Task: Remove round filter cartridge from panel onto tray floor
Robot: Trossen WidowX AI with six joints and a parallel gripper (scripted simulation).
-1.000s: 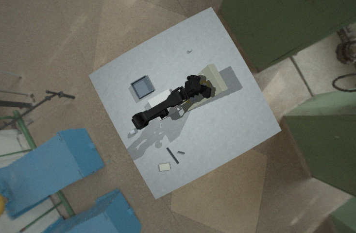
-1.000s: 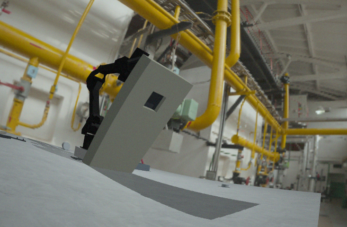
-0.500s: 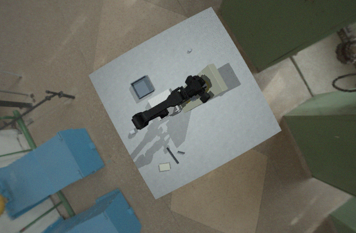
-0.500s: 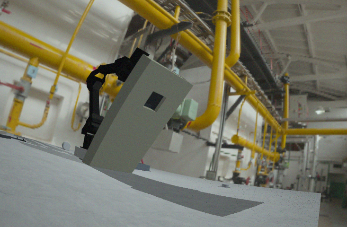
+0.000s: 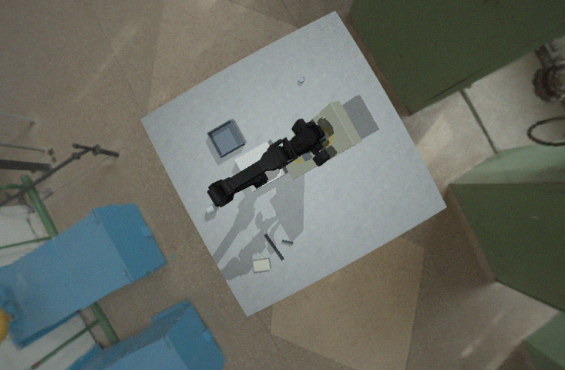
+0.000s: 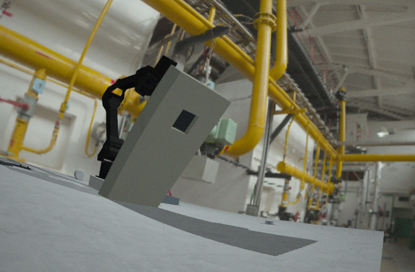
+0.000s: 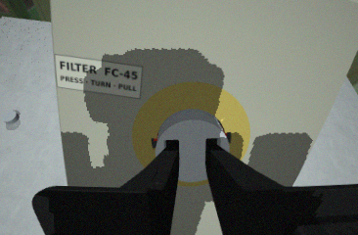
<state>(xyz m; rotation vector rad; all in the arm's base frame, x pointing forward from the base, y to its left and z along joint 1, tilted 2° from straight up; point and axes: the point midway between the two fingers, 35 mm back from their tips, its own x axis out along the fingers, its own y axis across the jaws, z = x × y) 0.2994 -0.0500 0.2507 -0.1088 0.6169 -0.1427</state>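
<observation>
The service panel is 90 mm below my gripper tip and 30 mm behind it. From my gripper tip the other things lie so: round cartridge: 10 mm below, 10 mm ahead; then cream block: 620 mm behind, 310 mm to the right, 260 mm below.
</observation>
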